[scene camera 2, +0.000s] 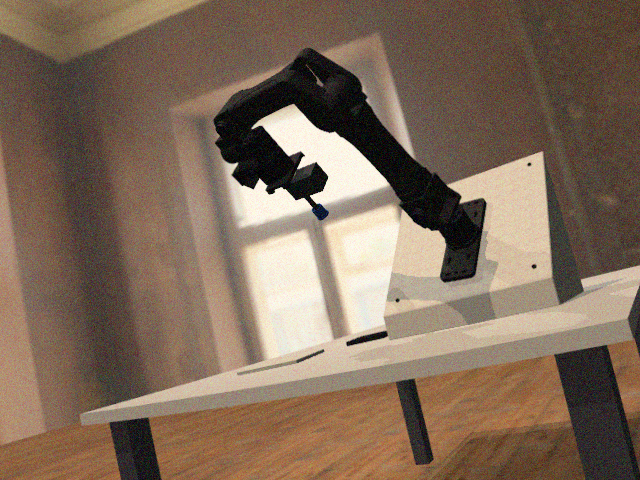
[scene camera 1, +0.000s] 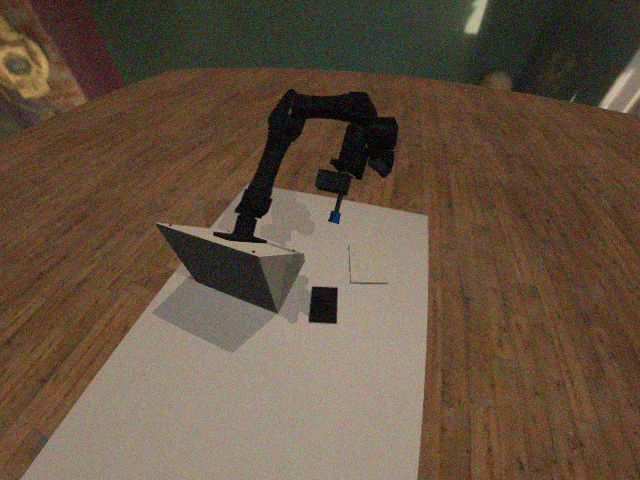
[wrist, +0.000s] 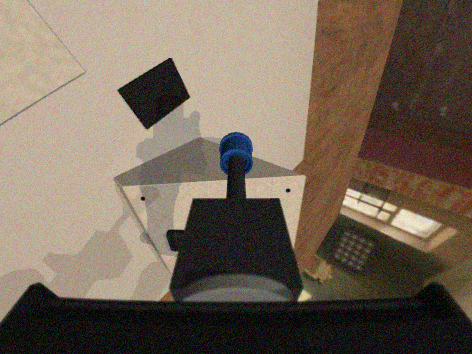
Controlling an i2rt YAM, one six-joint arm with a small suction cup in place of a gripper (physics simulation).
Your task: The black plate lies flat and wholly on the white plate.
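Where they show: hand at its tool point: [scene camera 2: 323,215] [scene camera 1: 333,222] [wrist: 236,147]; arm's base at its link origin: [scene camera 2: 465,240] [scene camera 1: 242,239].
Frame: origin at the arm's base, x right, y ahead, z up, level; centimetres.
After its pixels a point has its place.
Note:
The black plate [scene camera 1: 323,305] {x 3.7, y 29.9, z -14.6 cm} [scene camera 2: 367,338] {x -2.6, y 27.0, z -14.8 cm} [wrist: 154,93] {x 2.0, y 30.1, z -14.6 cm} lies flat on the table, apart from the white plate. The white plate [scene camera 1: 369,264] {x -18.1, y 38.9, z -14.9 cm} [scene camera 2: 281,363] {x -25.4, y 31.7, z -15.0 cm} [wrist: 30,60] {x -14.1, y 37.1, z -14.9 cm} lies flat on the table; in the wrist view part of it shows at the upper left. Its pale top nearly matches the table, and thin dark edges mark two sides. My suction cup [scene camera 1: 334,219] [scene camera 2: 321,212] [wrist: 236,145] is blue and hangs high above the table, with nothing on it. It touches neither plate.
The wedge-shaped arm base [scene camera 1: 227,268] {x 12.6, y 5.2, z 3.3 cm} [scene camera 2: 496,217] {x 2.9, y -6.4, z 2.8 cm} [wrist: 270,192] {x 7.9, y 14.0, z 9.7 cm} stands on the white table [scene camera 1: 361,392] {x 22.8, y 49.2, z -15.6 cm} [scene camera 2: 206,395] {x -51.1, y 22.9, z -15.6 cm} [wrist: 250,60] {x 33.0, y 34.2, z -15.6 cm}, close to the black plate. The table's long edge runs to the right of the white plate in scene camera 1. Shadows of the arm fall near the base.

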